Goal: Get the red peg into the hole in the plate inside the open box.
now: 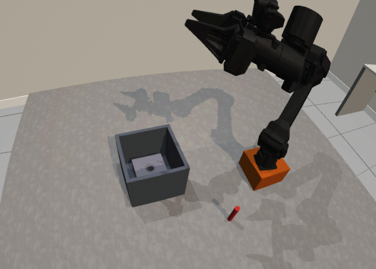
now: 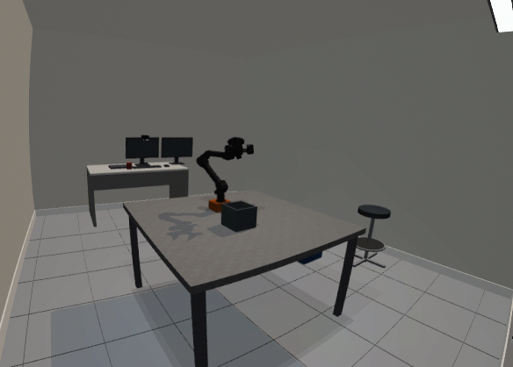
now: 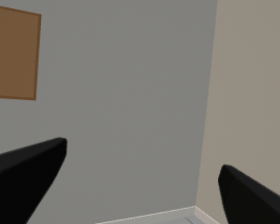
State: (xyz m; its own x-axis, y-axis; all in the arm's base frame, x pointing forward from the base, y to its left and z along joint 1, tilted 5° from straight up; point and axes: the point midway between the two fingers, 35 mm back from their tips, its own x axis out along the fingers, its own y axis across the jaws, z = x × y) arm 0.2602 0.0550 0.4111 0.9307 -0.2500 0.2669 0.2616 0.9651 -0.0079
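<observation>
Right now my gripper tip is 160 mm past the red peg, 140 mm to the right of it and 450 mm above it. Also, from my gripper tip: light grey plate 60 mm ahead, 20 mm to the right, 440 mm below.
</observation>
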